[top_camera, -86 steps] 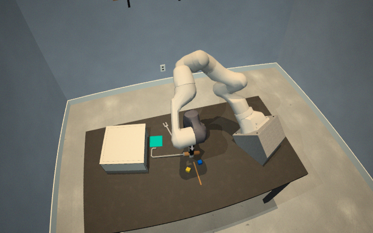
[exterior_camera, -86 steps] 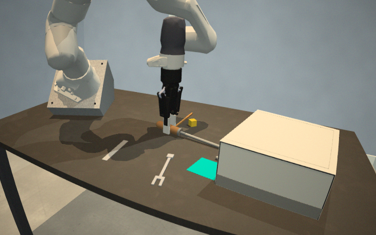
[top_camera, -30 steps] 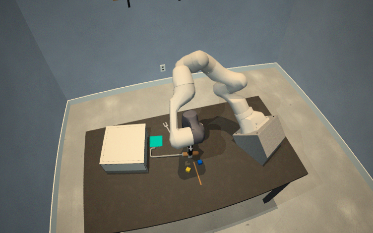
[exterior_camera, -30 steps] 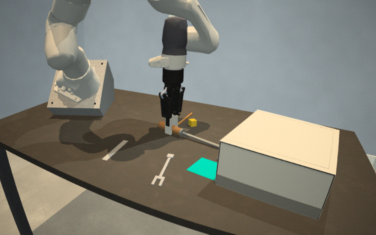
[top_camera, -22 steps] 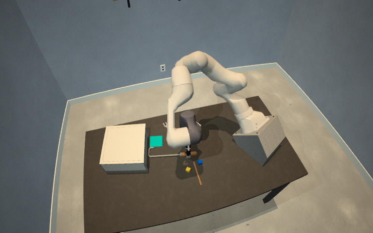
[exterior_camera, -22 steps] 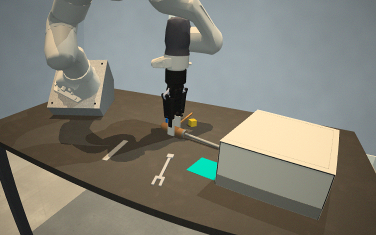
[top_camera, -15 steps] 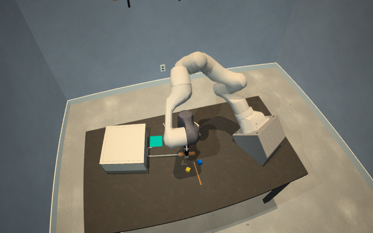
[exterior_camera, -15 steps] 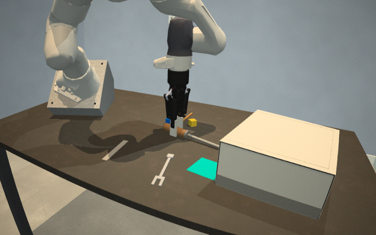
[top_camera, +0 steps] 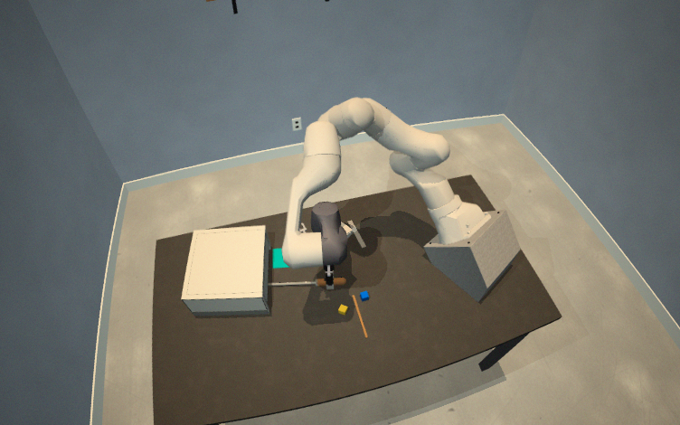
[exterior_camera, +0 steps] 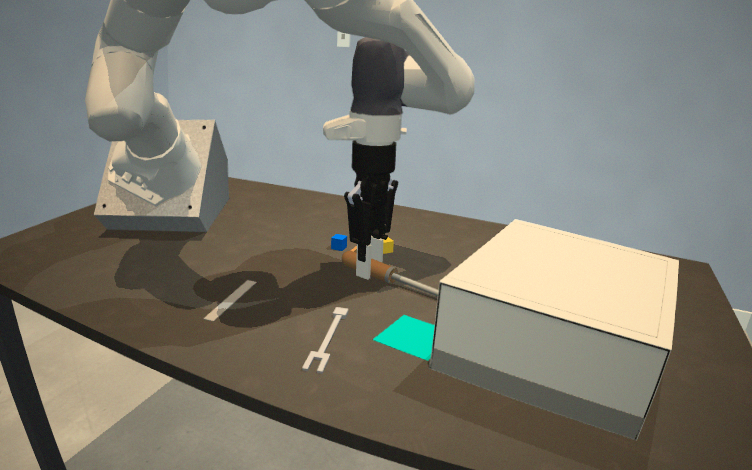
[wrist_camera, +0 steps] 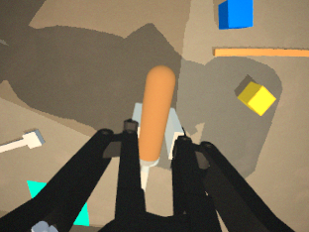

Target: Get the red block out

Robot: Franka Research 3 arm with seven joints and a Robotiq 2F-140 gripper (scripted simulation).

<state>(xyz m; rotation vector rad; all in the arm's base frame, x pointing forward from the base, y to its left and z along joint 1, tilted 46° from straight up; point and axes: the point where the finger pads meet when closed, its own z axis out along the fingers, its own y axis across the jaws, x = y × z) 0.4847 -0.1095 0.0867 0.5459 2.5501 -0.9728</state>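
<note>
The teal square lies 200 mm to the right of my hand, 100 mm ahead of it and 40 mm below it. From my hand the other things lie so: yellow cube (120 mm to the left, 20 mm below, 20 mm ahead); then hook tool (90 mm to the right, 80 mm ahead, 20 mm below); then blue cube (110 mm to the left, 80 mm behind, 20 mm below).
</note>
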